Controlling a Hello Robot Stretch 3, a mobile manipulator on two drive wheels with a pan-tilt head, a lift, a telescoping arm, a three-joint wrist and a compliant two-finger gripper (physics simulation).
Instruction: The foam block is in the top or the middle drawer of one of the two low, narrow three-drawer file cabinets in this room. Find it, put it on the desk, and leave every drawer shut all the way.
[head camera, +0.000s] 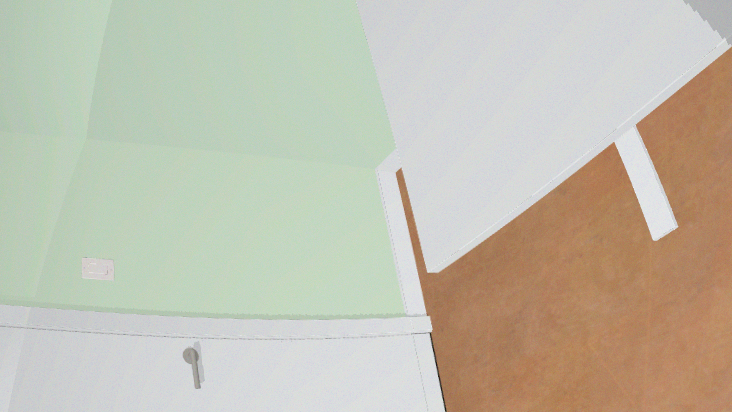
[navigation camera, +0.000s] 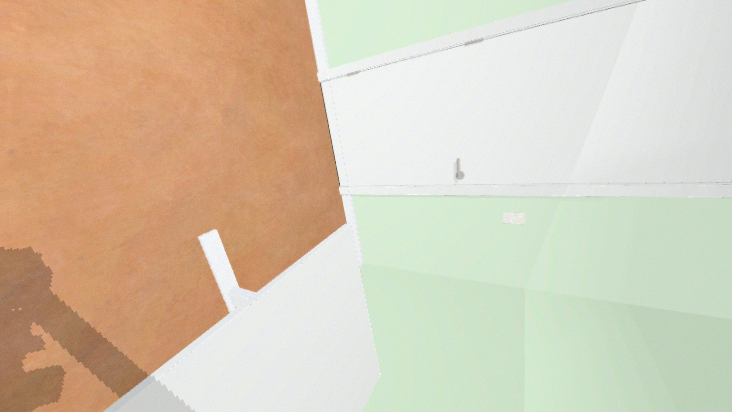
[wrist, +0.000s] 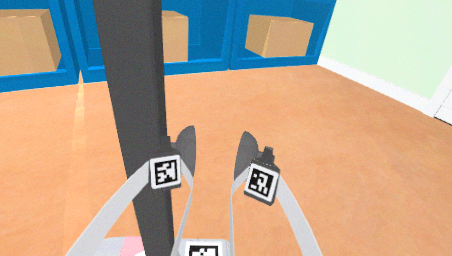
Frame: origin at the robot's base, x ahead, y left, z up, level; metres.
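Seen in the pictures: gripper, fingertip midpoint: (wrist: 217, 145).
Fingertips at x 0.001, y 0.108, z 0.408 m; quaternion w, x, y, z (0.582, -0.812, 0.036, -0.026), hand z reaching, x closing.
Note:
A point is followed by its place in that frame.
The white desk (head camera: 512, 112) @[y -0.206, x 0.618, z 0.721 m] (navigation camera: 307, 327) @[y -0.270, x 0.626, z 0.720 m] shows in part, its bare-looking top at the upper right of the head view and at the lower middle of the navigation view. My gripper (wrist: 217, 145) @[y 0.108, x 0.001, z 0.408 m] is open in the wrist view, with nothing between its fingertips, and points out over the brown floor. It is not in the head or navigation view, so its place relative to the desk cannot be told. The foam block and the two file cabinets do not show in these views.
A desk foot (head camera: 647, 189) (navigation camera: 217, 266) sticks out over the floor. A white door (head camera: 102, 368) @[y 0.412, x 1.668, z 1.221 m] (navigation camera: 435, 122) @[y 0.664, x 1.551, z 0.796 m] stands in the green wall. Blue shelving (wrist: 210, 65) @[y 1.449, x 0.005, z 0.048 m] holds brown boxes (wrist: 22, 42) @[y 1.051, x -0.906, z 0.232 m] (wrist: 175, 37) @[y 1.370, x -0.218, z 0.230 m] (wrist: 282, 37) @[y 1.724, x 0.547, z 0.230 m]. My dark mast (wrist: 135, 100) @[y 0.116, x -0.064, z 0.442 m] crosses the wrist view.

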